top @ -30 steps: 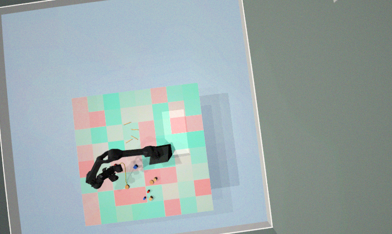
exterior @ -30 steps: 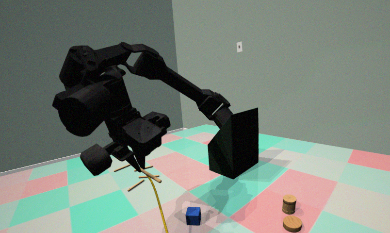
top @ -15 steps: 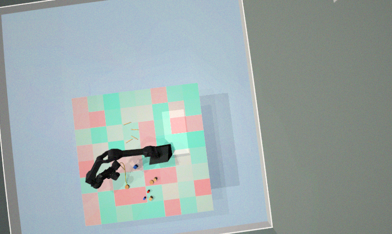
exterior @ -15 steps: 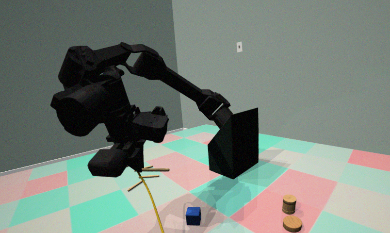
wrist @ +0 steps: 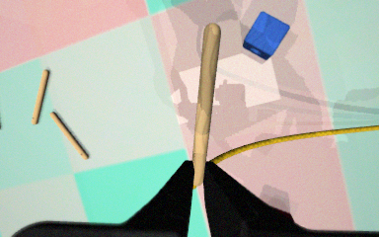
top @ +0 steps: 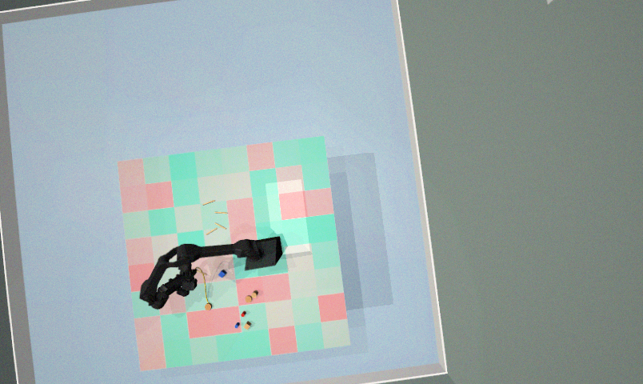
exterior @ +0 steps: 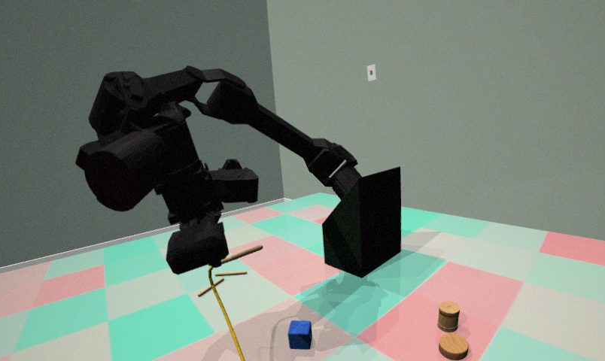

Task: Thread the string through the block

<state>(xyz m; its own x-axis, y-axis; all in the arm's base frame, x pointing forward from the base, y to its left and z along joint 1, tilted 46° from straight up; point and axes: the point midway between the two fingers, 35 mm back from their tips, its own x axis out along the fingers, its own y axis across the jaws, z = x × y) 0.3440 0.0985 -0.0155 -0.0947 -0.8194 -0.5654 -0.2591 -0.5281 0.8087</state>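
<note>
My gripper tip is 13 cm above the red cube, 12 cm short of it and 5 cm to the right of it. The rest, counted from my gripper tip: blue block 12 cm below, 9 cm behind, 6 cm to the left; then round wooden button 27 cm to the left, 13 cm below, 1 cm ahead; then thin wooden stick 1 cm behind.
</note>
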